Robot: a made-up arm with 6 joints. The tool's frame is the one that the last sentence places.
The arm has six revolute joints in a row. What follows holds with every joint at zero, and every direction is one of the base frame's. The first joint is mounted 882.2 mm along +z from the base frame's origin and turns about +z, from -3.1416 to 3.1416 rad. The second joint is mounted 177.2 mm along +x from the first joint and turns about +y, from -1.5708 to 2.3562 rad. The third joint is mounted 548 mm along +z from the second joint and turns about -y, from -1.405 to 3.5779 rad. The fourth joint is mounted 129.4 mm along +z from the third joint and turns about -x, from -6.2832 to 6.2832 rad. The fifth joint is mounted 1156.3 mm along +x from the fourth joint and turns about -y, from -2.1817 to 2.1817 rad. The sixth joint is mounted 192.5 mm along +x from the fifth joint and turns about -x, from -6.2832 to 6.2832 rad. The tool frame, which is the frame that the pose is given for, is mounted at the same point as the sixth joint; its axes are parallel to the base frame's.
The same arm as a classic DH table. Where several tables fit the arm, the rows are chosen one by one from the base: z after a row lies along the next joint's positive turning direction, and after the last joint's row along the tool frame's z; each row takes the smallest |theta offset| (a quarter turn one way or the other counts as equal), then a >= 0, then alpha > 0; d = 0 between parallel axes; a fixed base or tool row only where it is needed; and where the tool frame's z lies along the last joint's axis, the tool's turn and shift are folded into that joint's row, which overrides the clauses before.
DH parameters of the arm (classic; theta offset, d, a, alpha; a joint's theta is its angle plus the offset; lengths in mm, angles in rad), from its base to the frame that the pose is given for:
joint 1: 0 882.2 177.2 -1.5708
joint 2: -1.5708 0 548 3.1416
joint 3: 0 0 129.4 -1.5708
joint 4: 0 -1156.3 0 1.5708
joint 5: 0 0 0 -1.5708
joint 6: 1.5708 -192.5 0 1.5708
tool (fixed): -1.5708 0 0 0
Joint limits (rad, base to tool): -3.1416..3.1416 -1.5708..2.3562 -1.405..3.5779 -6.2832..6.2832 -2.1817..2.1817 -6.2832..6.2832

